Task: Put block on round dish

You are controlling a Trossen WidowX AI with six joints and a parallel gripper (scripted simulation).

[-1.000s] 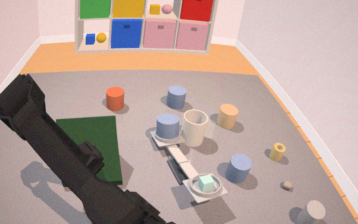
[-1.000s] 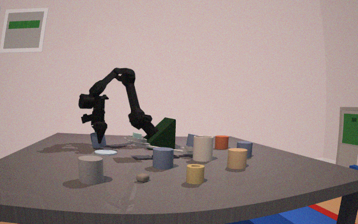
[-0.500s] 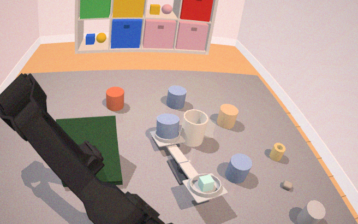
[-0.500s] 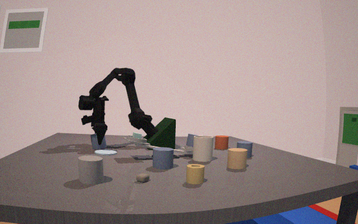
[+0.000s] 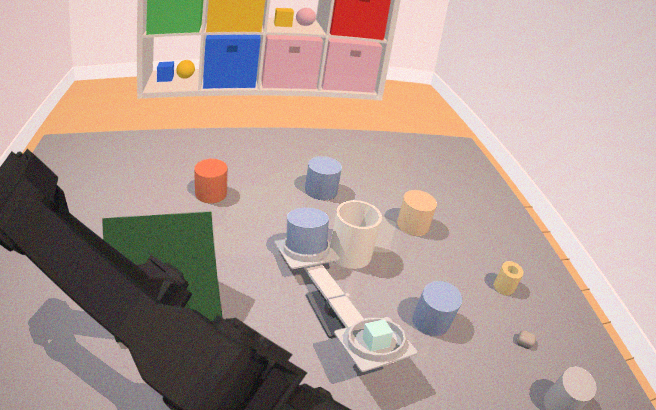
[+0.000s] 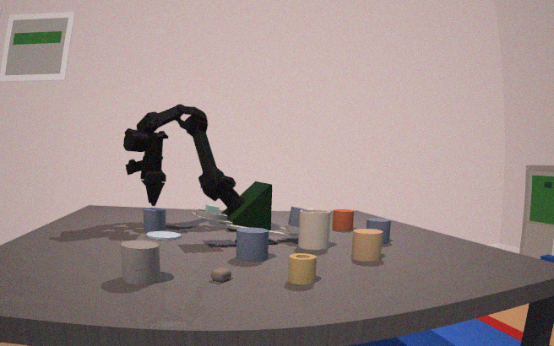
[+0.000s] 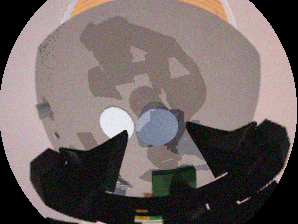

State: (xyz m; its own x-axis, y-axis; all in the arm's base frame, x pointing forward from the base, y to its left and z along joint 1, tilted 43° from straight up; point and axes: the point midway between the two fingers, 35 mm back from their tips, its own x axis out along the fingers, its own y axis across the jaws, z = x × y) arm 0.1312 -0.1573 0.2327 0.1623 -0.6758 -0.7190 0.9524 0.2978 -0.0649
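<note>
Right now the pale green block is 180 mm ahead of my gripper tip, 190 mm to the left of it and 10 mm above it. The rest, counted from my gripper tip: balance beam (150 mm ahead, 310 mm to the left, 40 mm below); balance (150 mm ahead, 310 mm to the left, 60 mm below); pale round dish (100 mm ahead, 50 mm to the left, 80 mm below).
</note>
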